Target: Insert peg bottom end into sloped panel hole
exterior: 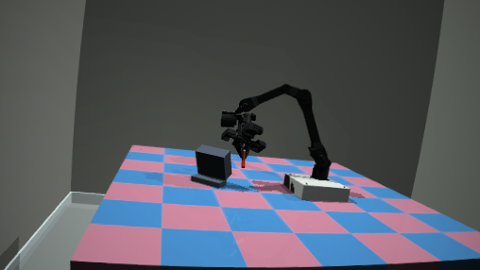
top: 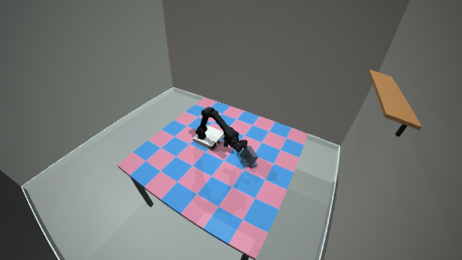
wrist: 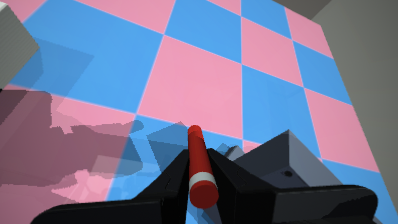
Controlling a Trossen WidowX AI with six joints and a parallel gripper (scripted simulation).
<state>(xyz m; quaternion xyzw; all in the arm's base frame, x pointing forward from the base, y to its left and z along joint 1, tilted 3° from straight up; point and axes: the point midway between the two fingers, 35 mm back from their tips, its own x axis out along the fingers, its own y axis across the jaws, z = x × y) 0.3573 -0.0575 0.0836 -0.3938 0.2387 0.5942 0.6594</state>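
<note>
My gripper tip is now 100 mm short of the sloped panel, 60 mm to the left of it and 30 mm above it. Round my gripper tip: red peg 10 mm to the right, 10 mm above.
</note>
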